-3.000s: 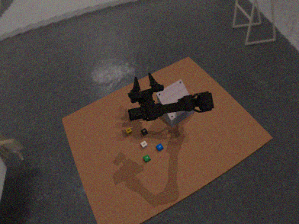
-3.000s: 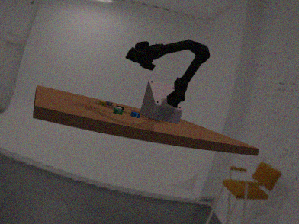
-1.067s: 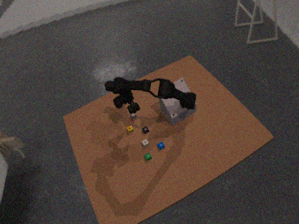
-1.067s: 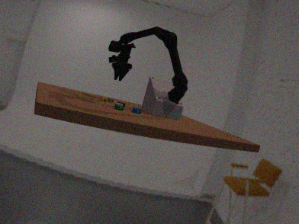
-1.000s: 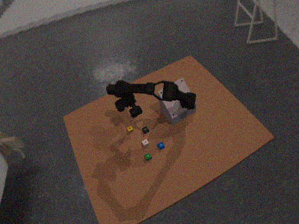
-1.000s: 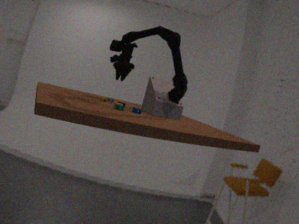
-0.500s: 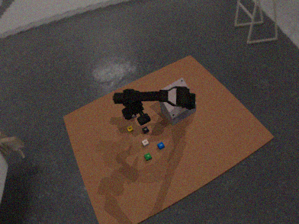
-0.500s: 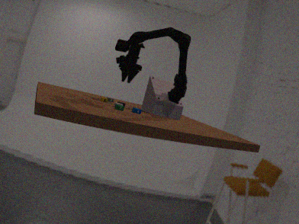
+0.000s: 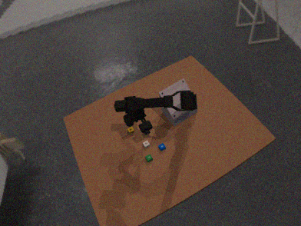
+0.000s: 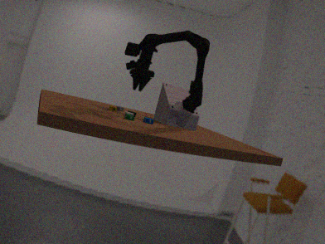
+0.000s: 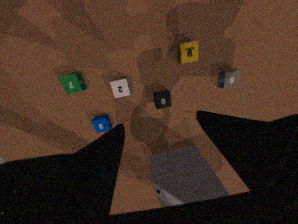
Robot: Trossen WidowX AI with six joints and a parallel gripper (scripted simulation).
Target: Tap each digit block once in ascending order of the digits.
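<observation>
Right now the black block is 1 cm behind my gripper tip, 2 cm to the right of it and 11 cm below it. Also, from my gripper tip: white block: 2 cm ahead, 6 cm to the left, 11 cm below; blue block: 5 cm behind, 12 cm to the left, 11 cm below; yellow block: 7 cm ahead, 7 cm to the right, 11 cm below.
</observation>
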